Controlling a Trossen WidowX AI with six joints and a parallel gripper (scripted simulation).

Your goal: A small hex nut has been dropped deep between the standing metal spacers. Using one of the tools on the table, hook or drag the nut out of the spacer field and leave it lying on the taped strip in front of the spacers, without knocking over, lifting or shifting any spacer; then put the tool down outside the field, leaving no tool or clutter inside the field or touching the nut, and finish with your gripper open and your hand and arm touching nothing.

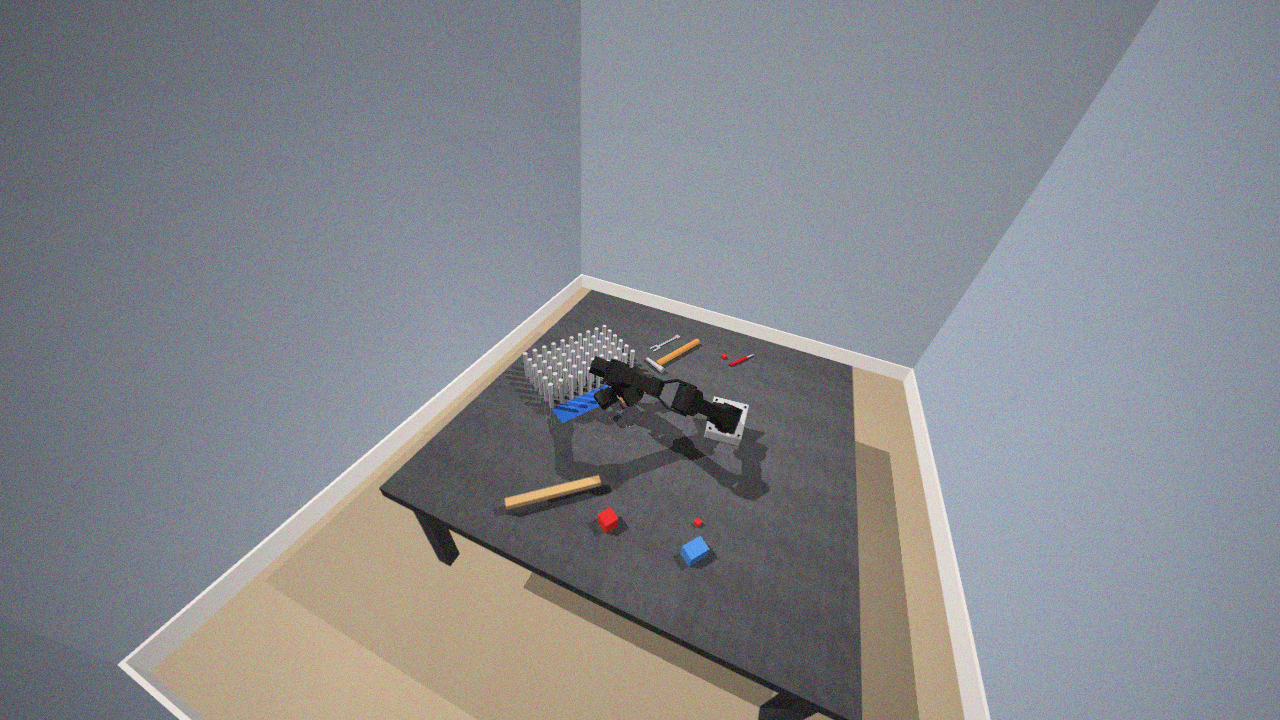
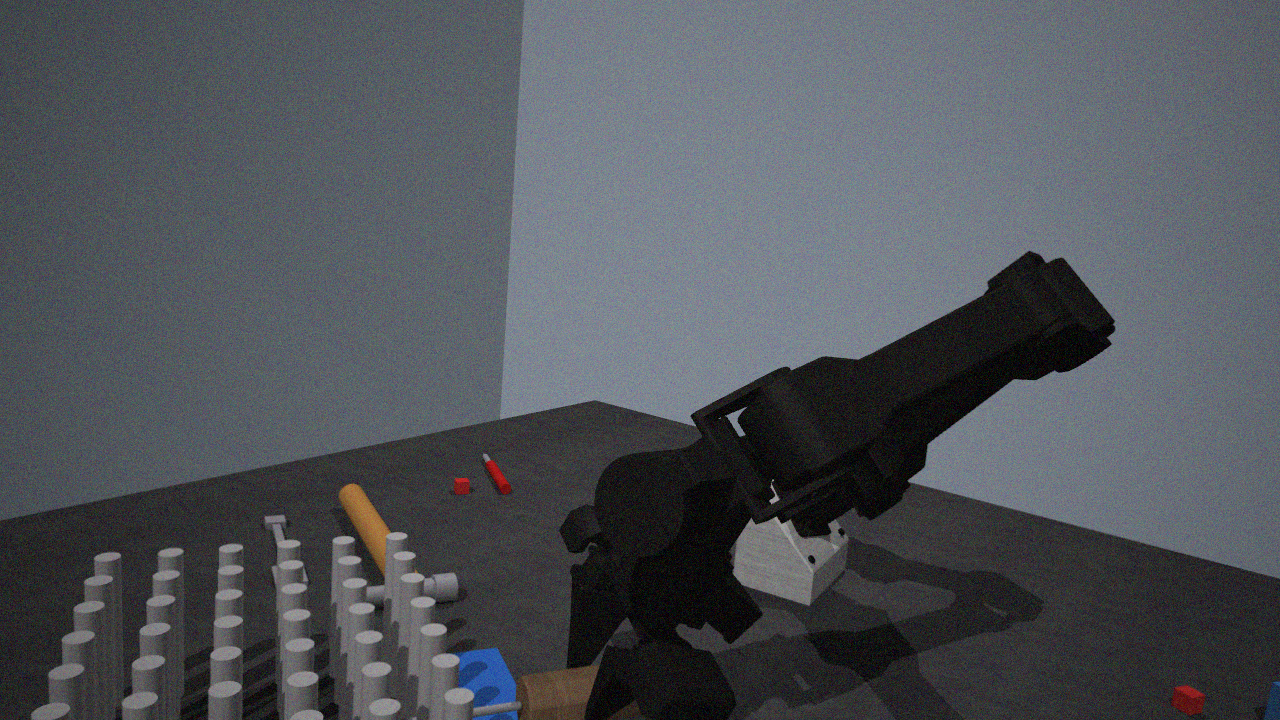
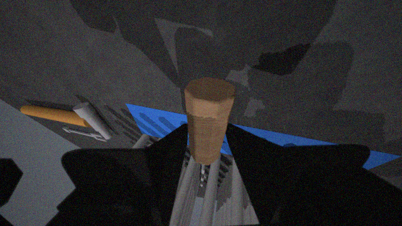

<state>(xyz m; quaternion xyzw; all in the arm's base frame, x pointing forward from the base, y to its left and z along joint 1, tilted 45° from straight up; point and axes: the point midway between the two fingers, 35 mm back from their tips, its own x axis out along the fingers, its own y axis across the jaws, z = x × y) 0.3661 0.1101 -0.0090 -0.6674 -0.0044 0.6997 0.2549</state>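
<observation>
Now: gripper tip 7 cm short of the blue taped strip, 3 cm above it and 1 cm to the right of it. The rest, counted from my gripper tip: blue cube 44 cm behind, 39 cm to the left, 2 cm below; small wrench 43 cm to the right, 3 cm below; brown-handled screwdriver 9 cm ahead, 4 cm to the right.
</observation>
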